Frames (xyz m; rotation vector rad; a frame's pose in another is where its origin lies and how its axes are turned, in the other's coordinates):
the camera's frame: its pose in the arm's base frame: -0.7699 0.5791 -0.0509 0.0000 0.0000 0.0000
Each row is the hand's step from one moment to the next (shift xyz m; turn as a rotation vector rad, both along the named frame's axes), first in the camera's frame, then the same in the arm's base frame.
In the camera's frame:
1: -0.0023 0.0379 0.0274 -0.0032 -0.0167 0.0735
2: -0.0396 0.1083 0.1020 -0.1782 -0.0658 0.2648
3: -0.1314 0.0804 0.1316 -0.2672 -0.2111 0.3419
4: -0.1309 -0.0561 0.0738 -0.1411 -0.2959 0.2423
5: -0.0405 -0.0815 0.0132 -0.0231 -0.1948 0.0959
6: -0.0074 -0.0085 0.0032 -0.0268 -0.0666 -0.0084
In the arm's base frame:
1: -0.0023 0.0379 0.0274 -0.0032 -0.0167 0.0735
2: -0.0396 0.1083 0.1020 -0.1782 -0.0658 0.2648
3: -0.1314 0.0804 0.1316 -0.2672 -0.2111 0.3419
4: -0.1309 -0.0561 0.0738 -0.1411 -0.2959 0.2423
5: -0.0405 -0.0815 0.0132 -0.0231 -0.1948 0.0959
6: -0.0074 -0.0085 0.0032 -0.0268 -0.0666 -0.0084

